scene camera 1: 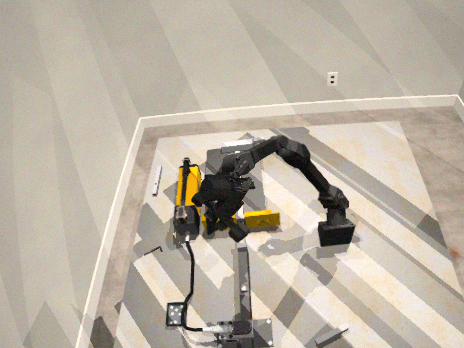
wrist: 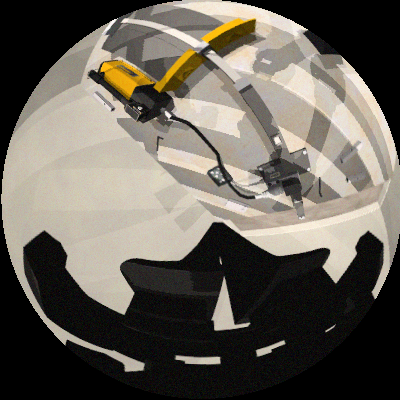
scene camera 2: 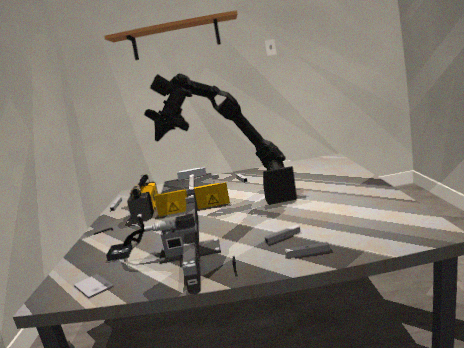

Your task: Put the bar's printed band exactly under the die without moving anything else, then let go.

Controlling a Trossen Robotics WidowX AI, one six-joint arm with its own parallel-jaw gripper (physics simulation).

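Seen in the pictures: gripper, fingertip midpoint: (scene camera 1: 208, 234) (wrist: 216, 226) (scene camera 2: 156, 141); arm's base at its link origin: (scene camera 1: 337, 223) (scene camera 2: 278, 175).
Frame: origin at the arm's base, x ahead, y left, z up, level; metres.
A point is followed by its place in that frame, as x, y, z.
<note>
My gripper (scene camera 1: 239, 232) (scene camera 2: 158, 135) @(0.448, 0.088, 0.242) (wrist: 216, 226) @(0.448, 0.088, 0.242) is shut and empty. It hangs high above the floor, over the bench press. The press has two yellow guard plates (scene camera 1: 262, 219) @(0.273, -0.107, -0.045) (scene camera 2: 212, 197) @(0.272, -0.109, -0.065) (wrist: 178, 71) @(0.443, -0.124, -0.027) side by side. A thin pale bar (scene camera 2: 191, 181) @(0.339, -0.349, -0.035) (wrist: 223, 69) @(0.373, -0.045, -0.035) passes through the gap between them and meets a long grey rail (scene camera 1: 242, 269) @(0.380, 0.100, -0.029) (scene camera 2: 190, 255) @(0.409, 0.518, -0.029) (wrist: 261, 108) @(0.372, 0.081, -0.029). In scene camera 1 my arm hides most of the bar. I cannot make out the die or the printed band. A yellow and black power unit (scene camera 1: 187, 193) @(0.570, -0.286, -0.020) (scene camera 2: 142, 200) @(0.567, -0.125, -0.019) (wrist: 126, 80) @(0.543, -0.265, -0.020) stands left of the guards.
A black cable (scene camera 1: 190, 273) @(0.585, 0.055, -0.093) (wrist: 203, 136) @(0.575, 0.048, -0.096) runs from the power unit to a small box (scene camera 1: 175, 313) @(0.657, 0.205, -0.102) and the rail's end. Loose grey bars (scene camera 2: 282, 235) @(0.115, 0.384, -0.092) (scene camera 2: 307, 250) @(0.085, 0.529, -0.092) lie to the right, and a small tube (scene camera 1: 157, 180) @(0.733, -0.449, -0.086) and a hex key (scene camera 1: 152, 250) @(0.751, -0.078, -0.099) to the left. The arm base (scene camera 1: 335, 233) @(0.017, 0.036, -0.005) (scene camera 2: 279, 184) @(0.010, 0.037, -0.029) stands on the right.
</note>
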